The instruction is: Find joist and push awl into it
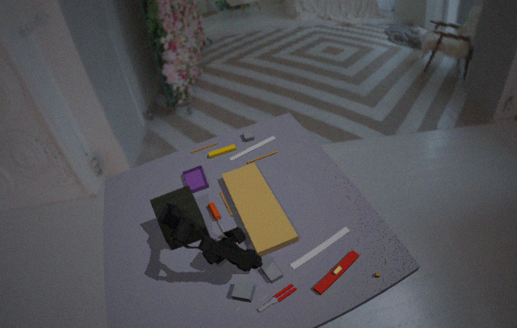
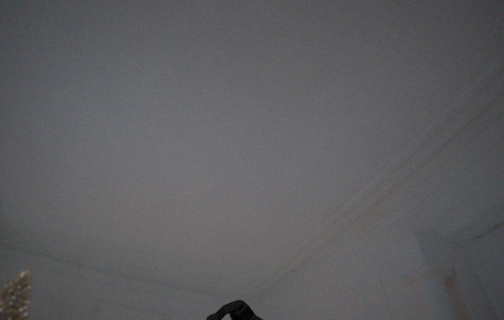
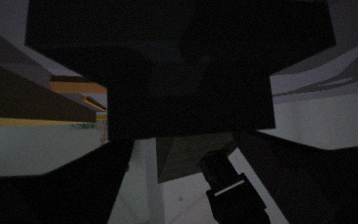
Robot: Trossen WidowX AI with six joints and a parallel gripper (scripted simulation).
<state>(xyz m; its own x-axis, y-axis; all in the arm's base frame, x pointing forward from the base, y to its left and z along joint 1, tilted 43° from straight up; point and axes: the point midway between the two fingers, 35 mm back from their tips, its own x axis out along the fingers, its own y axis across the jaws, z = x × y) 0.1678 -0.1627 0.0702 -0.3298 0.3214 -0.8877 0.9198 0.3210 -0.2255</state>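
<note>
Now: gripper tip 3 cm short of the stud finder, 2 cm to the left of it and 2 cm above it. The rest, counted from my gripper tip: purple tray 46 cm to the left, 5 cm below, 2 cm behind; then red level 40 cm ahead, 32 cm to the right, 5 cm below; then yellow bar 63 cm to the left, 17 cm ahead, 5 cm below.
</note>
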